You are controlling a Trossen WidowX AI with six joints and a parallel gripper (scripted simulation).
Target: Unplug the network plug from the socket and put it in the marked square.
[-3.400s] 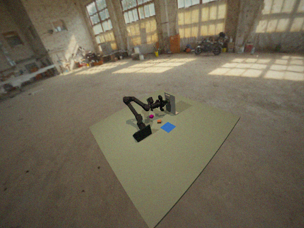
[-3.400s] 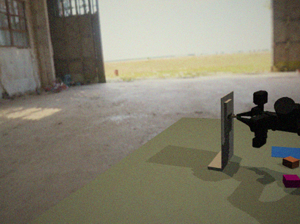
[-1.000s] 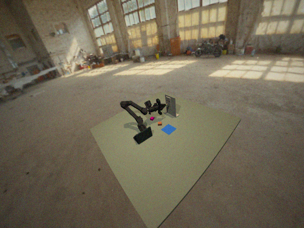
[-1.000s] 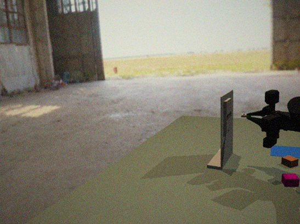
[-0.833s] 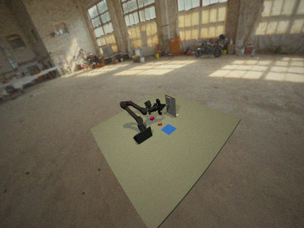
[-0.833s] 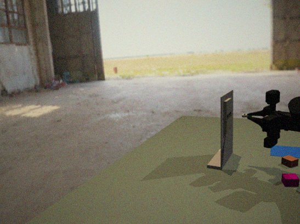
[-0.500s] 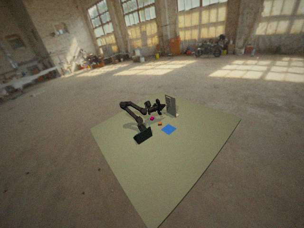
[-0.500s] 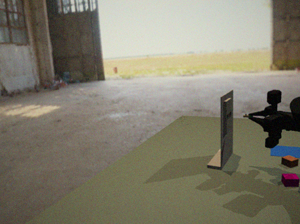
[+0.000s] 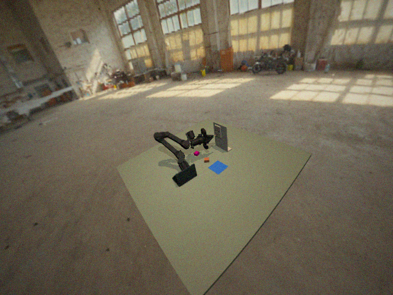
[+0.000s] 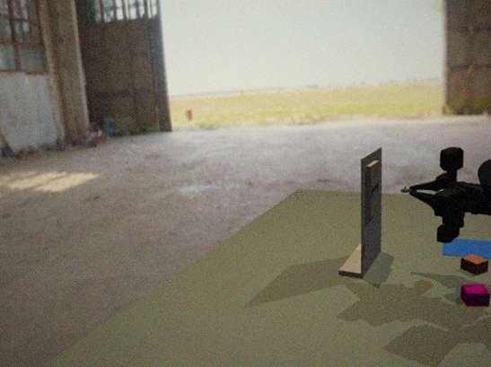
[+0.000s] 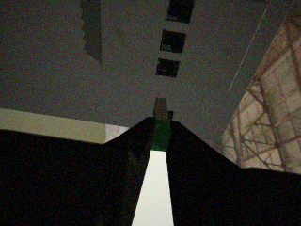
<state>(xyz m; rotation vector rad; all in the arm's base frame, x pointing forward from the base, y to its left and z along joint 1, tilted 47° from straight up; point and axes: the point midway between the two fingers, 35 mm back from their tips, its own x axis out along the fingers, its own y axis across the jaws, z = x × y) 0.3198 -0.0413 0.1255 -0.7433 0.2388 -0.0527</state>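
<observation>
Right now the blue marked square is 18 cm below my gripper tip, 17 cm to the right of it and 11 cm behind it. From my gripper tip the other things lie so: green network plug right at my gripper tip; then grey upright panel 9 cm ahead, 6 cm below, 2 cm to the left.
</observation>
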